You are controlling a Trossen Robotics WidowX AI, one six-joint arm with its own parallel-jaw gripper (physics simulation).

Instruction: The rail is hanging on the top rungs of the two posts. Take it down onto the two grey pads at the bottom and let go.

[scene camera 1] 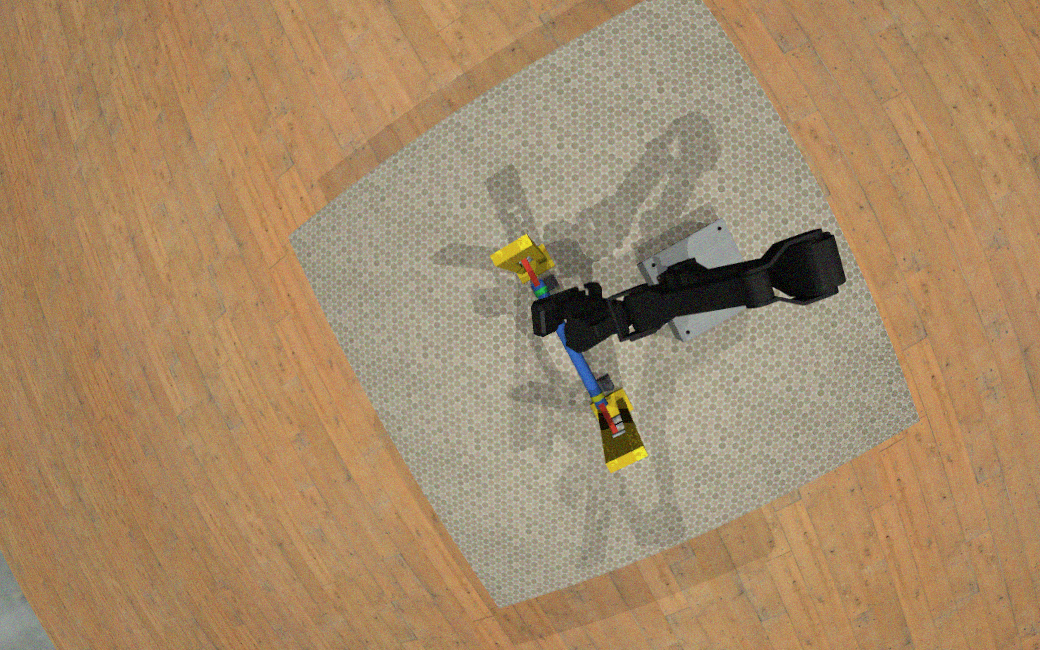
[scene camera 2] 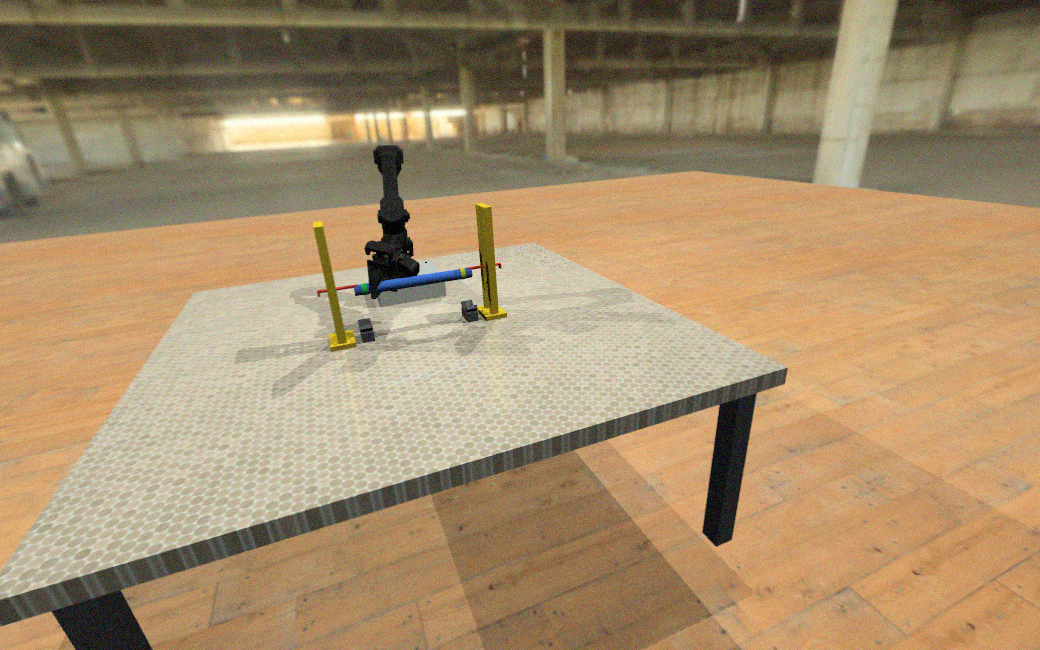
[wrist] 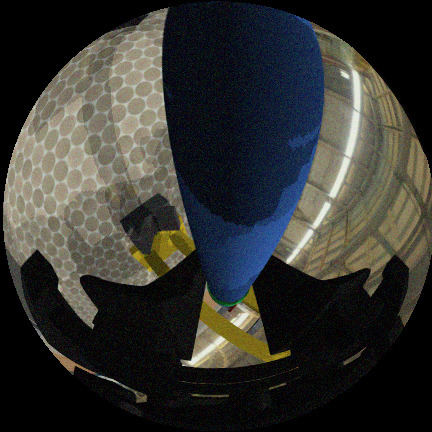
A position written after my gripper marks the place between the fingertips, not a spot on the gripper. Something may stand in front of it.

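Observation:
In scene camera 1 I see my gripper (scene camera 1: 538,301), and my gripper holds a blue rail (wrist: 243,99). The wrist view also shows my gripper (wrist: 227,249), as well as a yellow post (wrist: 213,319). In scene camera 2 I find my gripper (scene camera 2: 372,295) again, and there is a yellow post (scene camera 2: 490,310) there.

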